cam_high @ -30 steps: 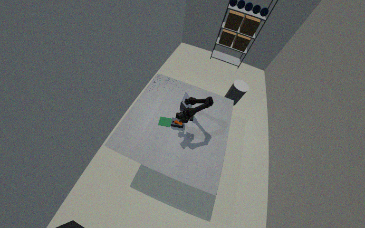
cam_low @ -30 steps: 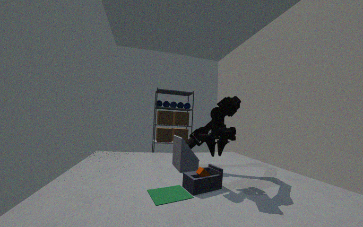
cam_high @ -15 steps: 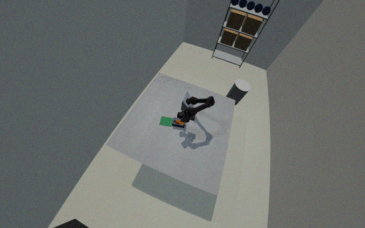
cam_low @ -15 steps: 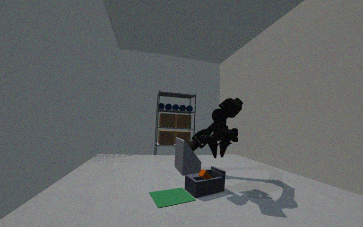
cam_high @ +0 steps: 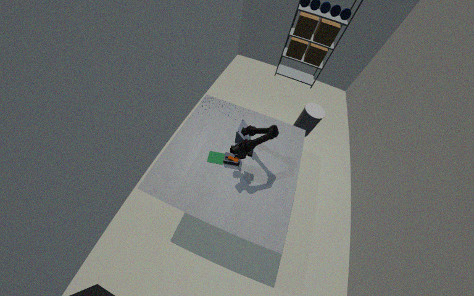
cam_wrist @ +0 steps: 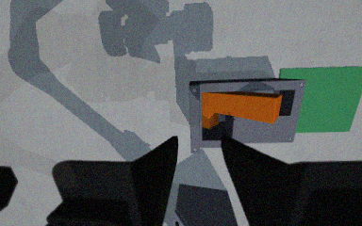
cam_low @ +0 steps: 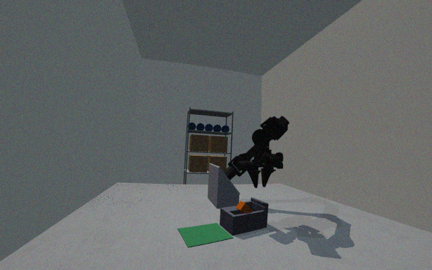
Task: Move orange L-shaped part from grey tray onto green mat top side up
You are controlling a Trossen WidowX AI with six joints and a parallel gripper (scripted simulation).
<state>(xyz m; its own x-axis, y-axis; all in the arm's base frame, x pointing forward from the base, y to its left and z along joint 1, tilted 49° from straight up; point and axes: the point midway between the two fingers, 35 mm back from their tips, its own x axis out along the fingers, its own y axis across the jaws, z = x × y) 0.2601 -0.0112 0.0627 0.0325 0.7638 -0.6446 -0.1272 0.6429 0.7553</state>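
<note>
My gripper tip is now 10 cm above the orange l-shaped part and 4 cm to the left of it. From my gripper tip the other things lie so: green mat 22 cm to the right, 16 cm below, 3 cm ahead.
</note>
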